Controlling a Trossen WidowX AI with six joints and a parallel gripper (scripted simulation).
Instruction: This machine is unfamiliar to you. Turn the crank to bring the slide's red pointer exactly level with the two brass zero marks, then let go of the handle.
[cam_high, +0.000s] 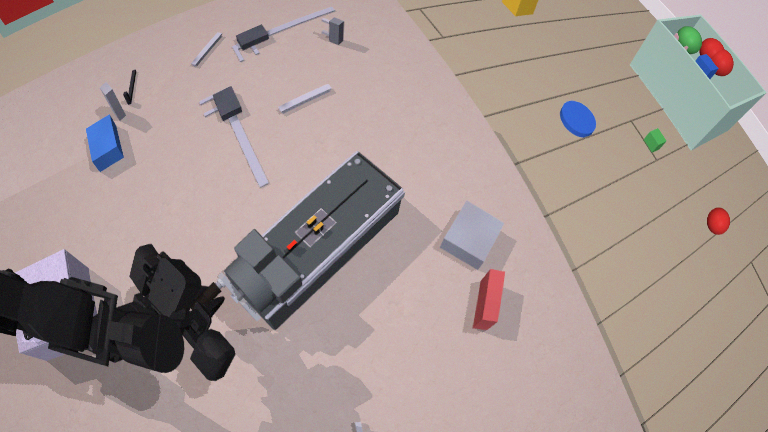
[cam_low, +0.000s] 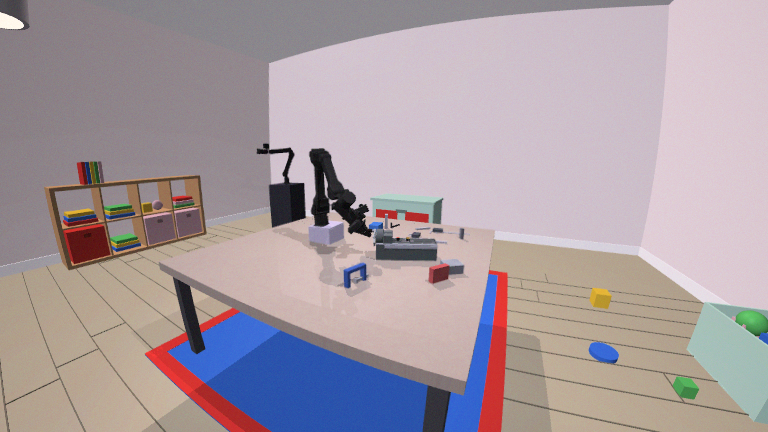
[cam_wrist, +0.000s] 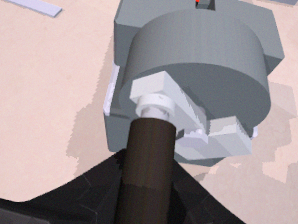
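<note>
Now: gripper tip 20 mm past the dark brown crank handle and 30 mm below it. Also, from my gripper tip: red pointer 120 mm ahead, 10 mm to the left; then red block 320 mm ahead, 180 mm to the right, 60 mm below; then grey block 360 mm ahead, 90 mm to the right, 70 mm below.
</note>
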